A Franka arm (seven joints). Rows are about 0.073 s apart.
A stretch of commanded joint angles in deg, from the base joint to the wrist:
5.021, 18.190, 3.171, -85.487, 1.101, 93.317, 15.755
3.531, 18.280, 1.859, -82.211, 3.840, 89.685, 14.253
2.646, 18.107, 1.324, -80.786, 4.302, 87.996, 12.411
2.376, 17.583, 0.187, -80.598, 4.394, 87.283, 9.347
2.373, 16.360, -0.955, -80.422, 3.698, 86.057, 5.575
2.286, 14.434, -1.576, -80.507, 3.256, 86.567, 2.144
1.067, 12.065, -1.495, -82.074, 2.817, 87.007, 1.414
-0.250, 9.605, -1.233, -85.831, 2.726, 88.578, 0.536
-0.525, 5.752, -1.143, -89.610, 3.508, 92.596, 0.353
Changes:
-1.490, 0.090, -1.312, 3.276, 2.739, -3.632, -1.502
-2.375, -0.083, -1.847, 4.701, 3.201, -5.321, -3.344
-2.645, -0.607, -2.984, 4.889, 3.293, -6.034, -6.408
-2.648, -1.830, -4.126, 5.065, 2.597, -7.260, -10.180
-2.735, -3.756, -4.747, 4.980, 2.155, -6.750, -13.611
-3.954, -6.125, -4.666, 3.413, 1.716, -6.310, -14.341
-5.271, -8.585, -4.404, -0.344, 1.625, -4.739, -15.219
-5.546, -12.438, -4.314, -4.123, 2.407, -0.721, -15.402

